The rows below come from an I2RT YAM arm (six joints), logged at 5 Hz.
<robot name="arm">
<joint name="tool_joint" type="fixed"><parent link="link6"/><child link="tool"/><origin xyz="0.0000 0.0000 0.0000" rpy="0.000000 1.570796 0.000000"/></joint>
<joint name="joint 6" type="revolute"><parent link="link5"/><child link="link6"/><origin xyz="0.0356 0.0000 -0.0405" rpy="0.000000 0.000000 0.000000"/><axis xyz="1 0 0"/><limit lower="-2.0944" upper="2.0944"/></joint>
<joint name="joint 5" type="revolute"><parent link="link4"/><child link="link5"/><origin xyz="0.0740 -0.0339 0.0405" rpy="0.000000 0.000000 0.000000"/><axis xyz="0 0 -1"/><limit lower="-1.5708" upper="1.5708"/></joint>
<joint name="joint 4" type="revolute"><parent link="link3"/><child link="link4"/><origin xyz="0.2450 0.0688 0.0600" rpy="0.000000 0.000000 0.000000"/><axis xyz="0 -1 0"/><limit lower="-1.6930" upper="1.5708"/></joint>
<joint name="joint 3" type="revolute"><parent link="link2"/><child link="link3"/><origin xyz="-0.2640 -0.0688 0.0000" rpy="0.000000 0.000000 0.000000"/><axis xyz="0 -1 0"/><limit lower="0.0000" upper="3.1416"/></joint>
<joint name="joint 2" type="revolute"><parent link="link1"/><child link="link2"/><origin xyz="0.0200 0.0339 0.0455" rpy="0.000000 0.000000 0.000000"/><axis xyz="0 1 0"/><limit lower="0.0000" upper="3.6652"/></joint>
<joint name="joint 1" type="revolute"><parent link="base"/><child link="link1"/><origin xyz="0.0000 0.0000 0.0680" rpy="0.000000 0.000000 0.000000"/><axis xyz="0 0 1"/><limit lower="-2.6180" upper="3.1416"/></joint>
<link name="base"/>
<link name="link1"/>
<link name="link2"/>
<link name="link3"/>
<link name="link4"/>
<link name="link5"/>
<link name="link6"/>
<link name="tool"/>
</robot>
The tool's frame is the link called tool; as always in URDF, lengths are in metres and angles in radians.
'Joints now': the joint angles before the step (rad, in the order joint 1, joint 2, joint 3, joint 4, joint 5, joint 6). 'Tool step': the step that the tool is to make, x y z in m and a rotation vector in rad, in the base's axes. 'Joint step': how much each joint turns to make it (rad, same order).
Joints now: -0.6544, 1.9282, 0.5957, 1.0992, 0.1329, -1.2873
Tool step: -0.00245, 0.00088, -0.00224, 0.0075, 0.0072, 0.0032
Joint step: -0.0031, 0.0000, -0.0099, -0.0004, -0.0065, 0.0000
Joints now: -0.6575, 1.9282, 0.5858, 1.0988, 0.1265, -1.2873
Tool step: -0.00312, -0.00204, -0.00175, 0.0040, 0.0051, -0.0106
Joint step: -0.0106, 0.0026, -0.0046, 0.0008, 0.0000, 0.0000
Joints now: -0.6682, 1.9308, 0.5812, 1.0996, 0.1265, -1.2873
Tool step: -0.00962, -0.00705, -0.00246, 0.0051, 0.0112, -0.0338
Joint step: -0.0351, 0.0001, -0.0111, -0.0003, -0.0004, -0.0034
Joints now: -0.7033, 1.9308, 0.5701, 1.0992, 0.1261, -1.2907
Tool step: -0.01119, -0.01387, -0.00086, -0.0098, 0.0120, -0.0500
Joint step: -0.0541, 0.0065, 0.0046, 0.0015, 0.0000, -0.0160
